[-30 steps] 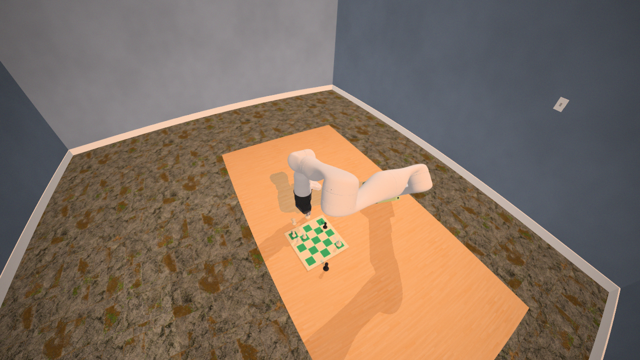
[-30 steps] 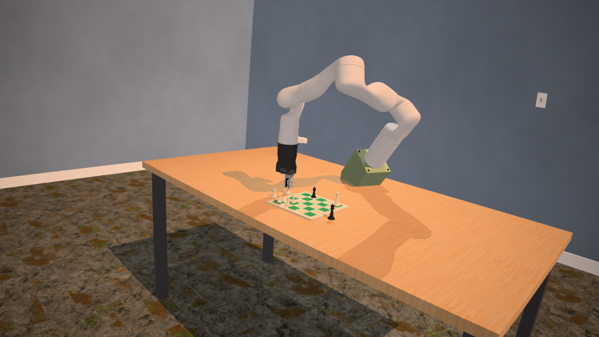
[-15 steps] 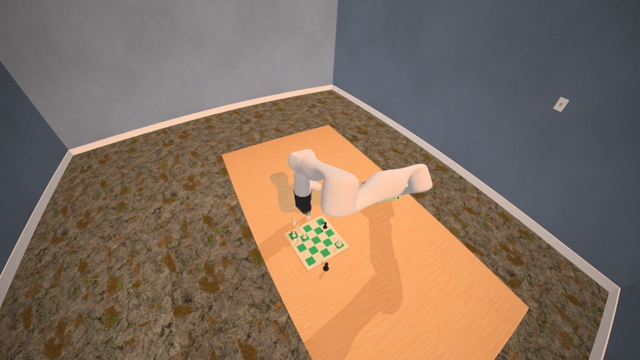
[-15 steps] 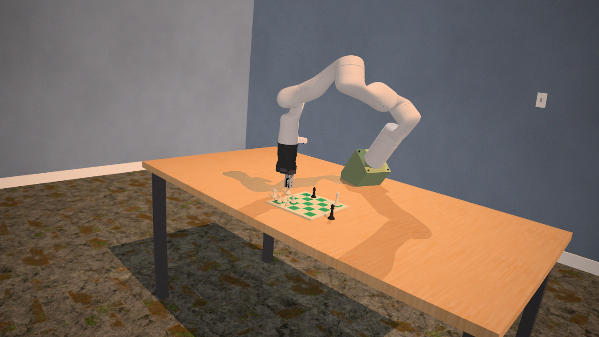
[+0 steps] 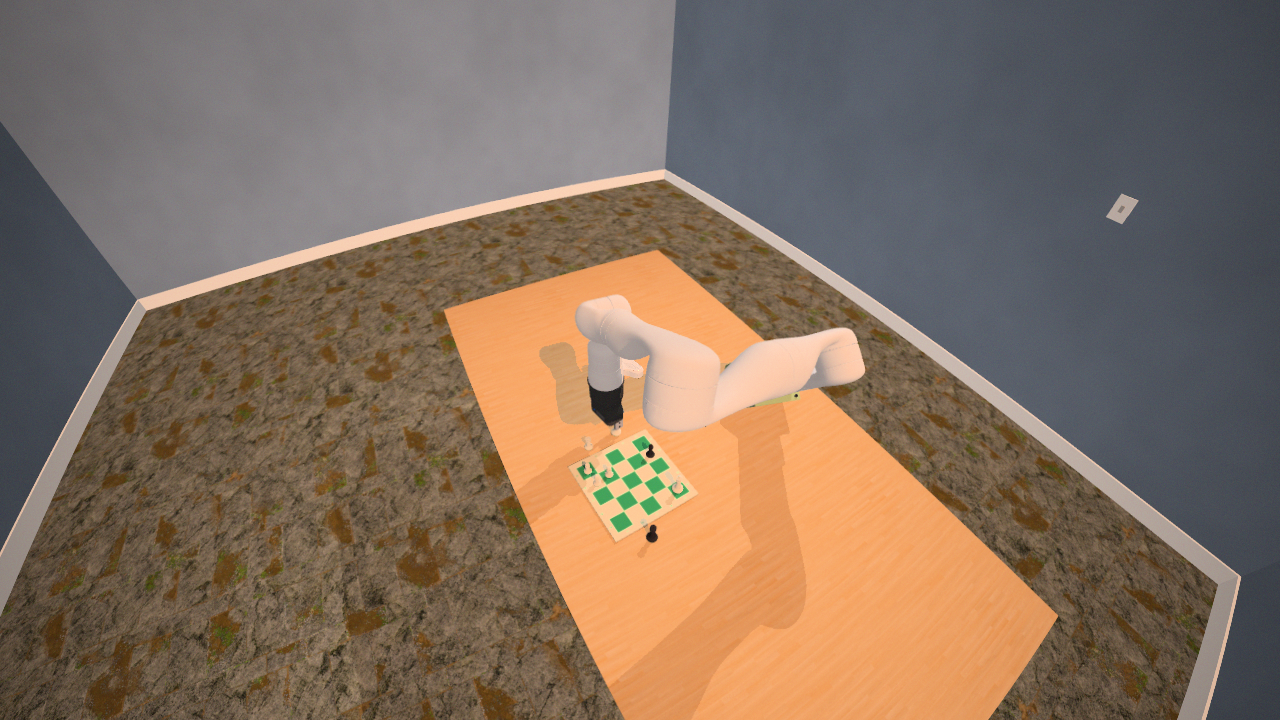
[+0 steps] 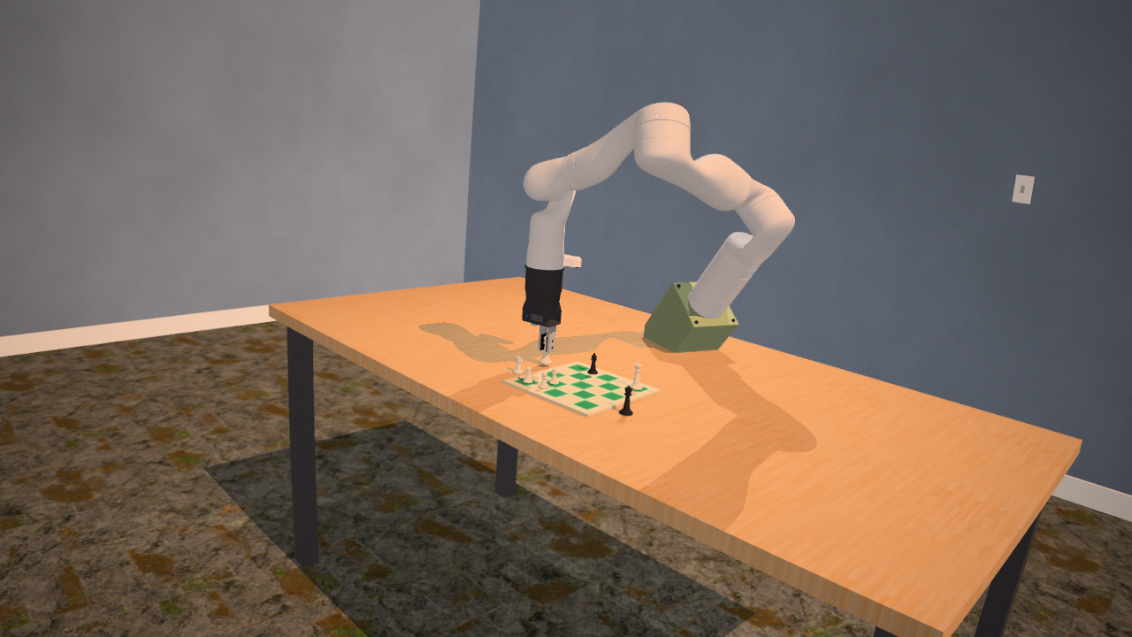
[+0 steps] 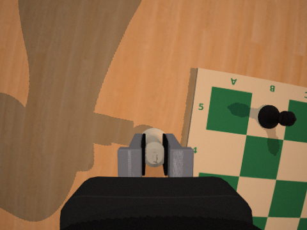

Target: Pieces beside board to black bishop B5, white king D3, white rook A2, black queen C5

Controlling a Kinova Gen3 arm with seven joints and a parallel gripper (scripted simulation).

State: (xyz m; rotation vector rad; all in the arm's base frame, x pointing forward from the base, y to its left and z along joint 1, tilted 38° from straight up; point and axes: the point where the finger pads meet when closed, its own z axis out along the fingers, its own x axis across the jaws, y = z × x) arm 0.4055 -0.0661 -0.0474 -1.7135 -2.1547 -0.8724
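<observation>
My gripper is now 2 cm short of the chessboard, 14 cm to the right of it and 5 cm above it. The rest, counted from my hand: white king (1 cm below); black bishop (5 cm behind, 9 cm to the left, 2 cm below); white rook (8 cm ahead, 1 cm to the left, 4 cm below).
</observation>
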